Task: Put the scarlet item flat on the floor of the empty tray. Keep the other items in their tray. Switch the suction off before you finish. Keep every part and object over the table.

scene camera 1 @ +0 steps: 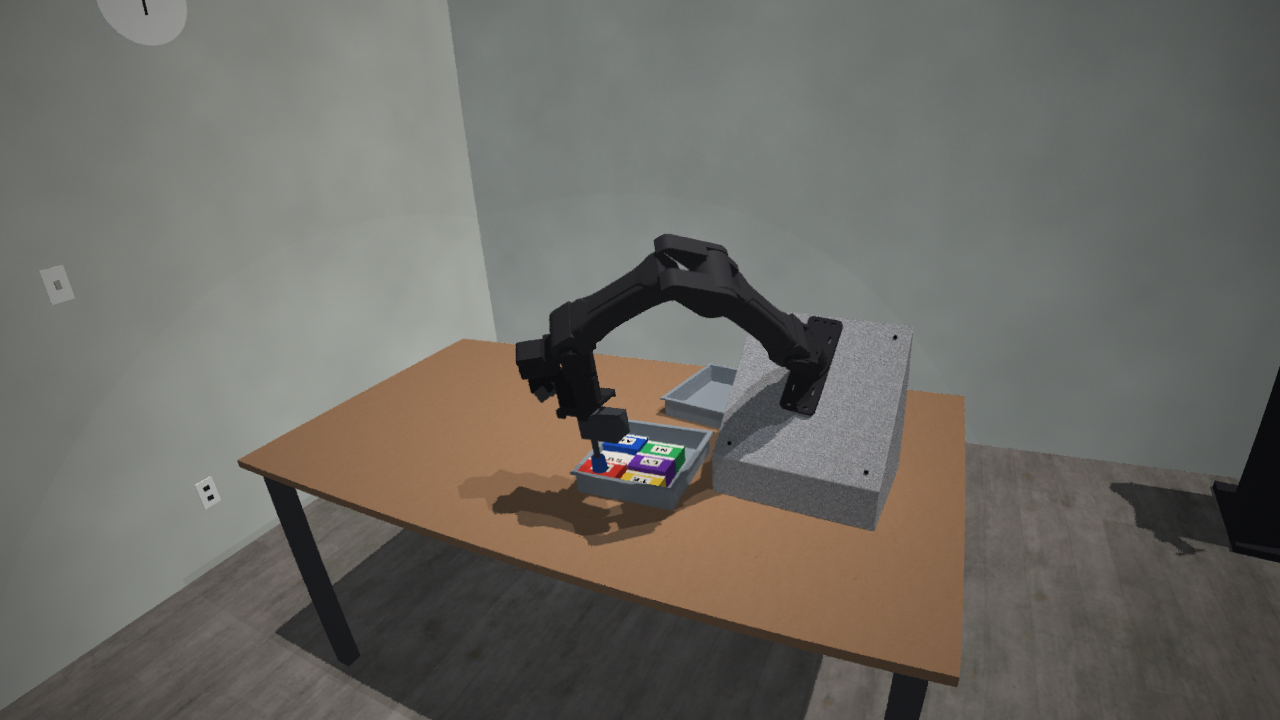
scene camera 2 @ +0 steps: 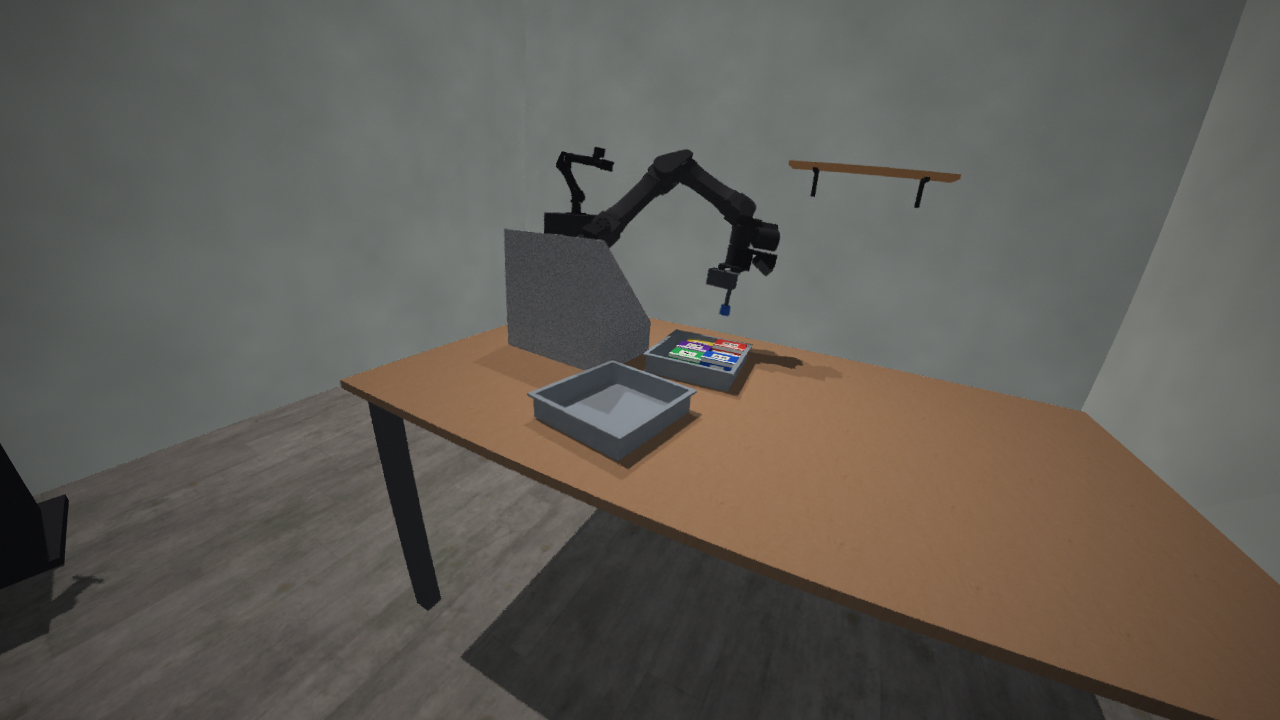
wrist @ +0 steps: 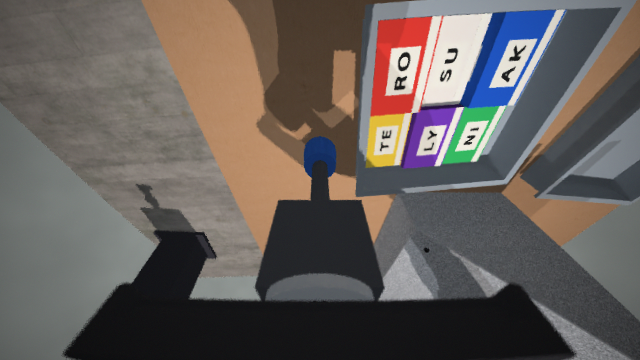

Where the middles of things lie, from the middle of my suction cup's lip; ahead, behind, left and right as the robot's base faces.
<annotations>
Right now my suction cup is 6 cm short of the scarlet box (wrist: pixel 405 48), 8 cm to the left of it and 9 cm above it.
</annotations>
